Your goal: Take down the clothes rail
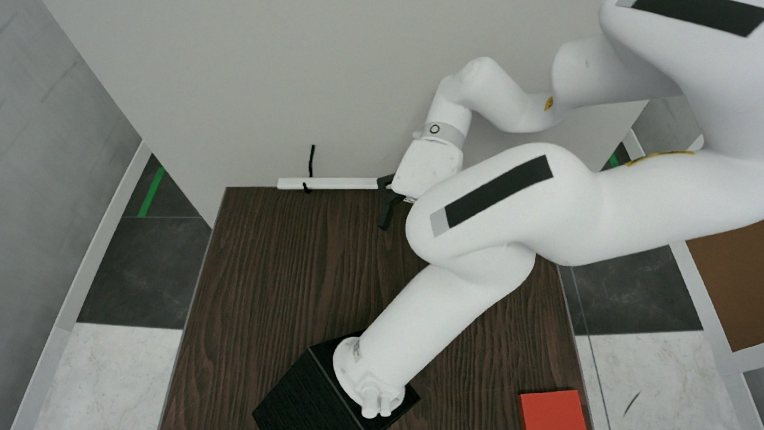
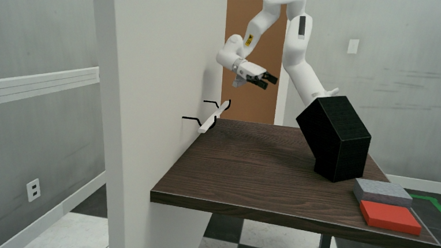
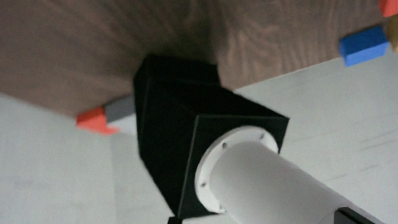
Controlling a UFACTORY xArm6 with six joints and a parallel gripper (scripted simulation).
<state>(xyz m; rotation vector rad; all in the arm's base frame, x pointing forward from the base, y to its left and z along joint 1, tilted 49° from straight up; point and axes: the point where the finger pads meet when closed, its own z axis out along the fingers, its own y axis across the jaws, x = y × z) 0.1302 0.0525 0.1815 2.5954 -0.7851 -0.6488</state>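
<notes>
My hand is 220 mm short of the white clothes rail, 30 mm to the right of it and 150 mm above it. The rest, counted from my hand: white wall 350 mm ahead, 60 mm to the left, 130 mm above; then grey block 380 mm behind, 350 mm to the left, 270 mm below.
</notes>
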